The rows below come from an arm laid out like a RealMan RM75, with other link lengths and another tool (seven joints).
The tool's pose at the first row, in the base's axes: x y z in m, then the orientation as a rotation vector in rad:
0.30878 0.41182 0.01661 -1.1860 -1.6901 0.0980
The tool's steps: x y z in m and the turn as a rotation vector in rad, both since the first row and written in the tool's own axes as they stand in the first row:
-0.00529 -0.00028 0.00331 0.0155 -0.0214 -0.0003
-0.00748 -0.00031 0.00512 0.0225 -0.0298 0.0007
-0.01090 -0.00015 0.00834 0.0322 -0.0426 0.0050
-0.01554 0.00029 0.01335 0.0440 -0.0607 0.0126
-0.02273 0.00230 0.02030 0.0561 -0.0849 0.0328
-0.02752 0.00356 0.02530 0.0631 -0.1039 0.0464
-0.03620 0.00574 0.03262 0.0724 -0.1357 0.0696
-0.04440 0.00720 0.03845 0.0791 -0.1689 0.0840
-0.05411 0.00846 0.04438 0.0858 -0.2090 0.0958
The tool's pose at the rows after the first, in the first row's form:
0.30603 0.40927 0.01161 -1.1770 -1.7053 0.1238
0.30462 0.40846 0.00929 -1.1736 -1.7104 0.1354
0.30224 0.40747 0.00535 -1.1716 -1.7166 0.1540
0.29868 0.40653 -0.00041 -1.1714 -1.7249 0.1797
0.29464 0.40539 -0.00971 -1.1822 -1.7308 0.2174
0.29162 0.40475 -0.01603 -1.1906 -1.7372 0.2436
0.28740 0.40277 -0.02661 -1.2067 -1.7478 0.2860
0.28384 0.40010 -0.03576 -1.2171 -1.7653 0.3220
0.28006 0.39627 -0.04586 -1.2258 -1.7900 0.3612

